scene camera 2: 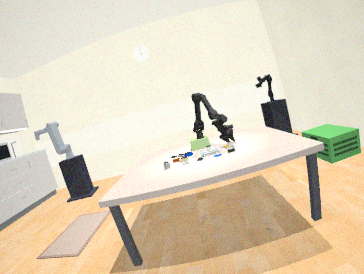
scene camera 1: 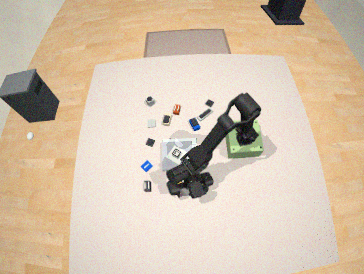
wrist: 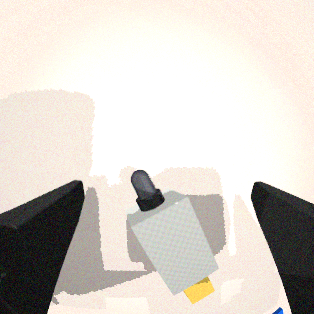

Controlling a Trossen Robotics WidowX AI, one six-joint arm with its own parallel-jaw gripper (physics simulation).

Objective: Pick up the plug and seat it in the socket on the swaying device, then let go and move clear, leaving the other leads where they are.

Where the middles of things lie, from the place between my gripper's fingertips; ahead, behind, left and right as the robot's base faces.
Now: the socket device (scene camera 1: 172, 149) 200 mm to the right of my hand and 10 mm above it.
